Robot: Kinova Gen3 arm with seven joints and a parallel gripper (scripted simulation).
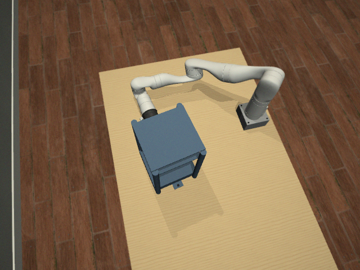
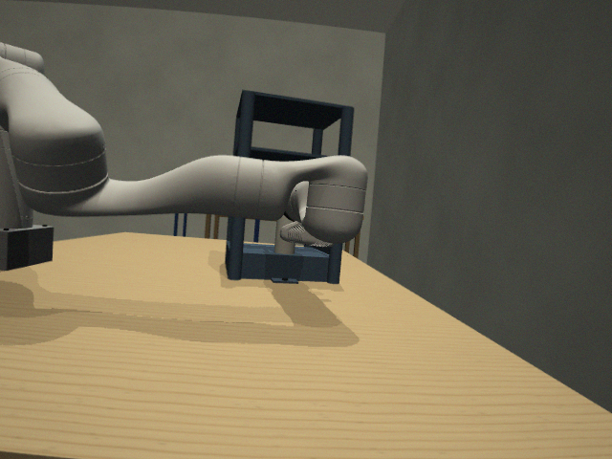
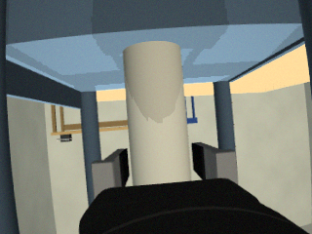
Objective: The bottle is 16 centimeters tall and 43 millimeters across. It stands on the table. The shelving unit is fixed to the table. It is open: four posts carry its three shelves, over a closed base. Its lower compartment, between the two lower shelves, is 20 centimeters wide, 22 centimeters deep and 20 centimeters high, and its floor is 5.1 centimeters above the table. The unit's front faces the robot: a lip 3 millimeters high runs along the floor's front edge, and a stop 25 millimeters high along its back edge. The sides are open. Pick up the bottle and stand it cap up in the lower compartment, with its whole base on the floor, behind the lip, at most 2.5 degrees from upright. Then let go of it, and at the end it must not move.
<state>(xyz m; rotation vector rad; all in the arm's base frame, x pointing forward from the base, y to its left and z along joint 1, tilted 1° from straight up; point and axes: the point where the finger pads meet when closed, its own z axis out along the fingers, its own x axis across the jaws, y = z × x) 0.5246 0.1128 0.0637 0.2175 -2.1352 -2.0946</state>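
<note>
My hand is 20 mm below the pale bottle. From my hand the other things lie so: blue shelving unit: 20 mm behind, 70 mm to the left, 50 mm above.
</note>
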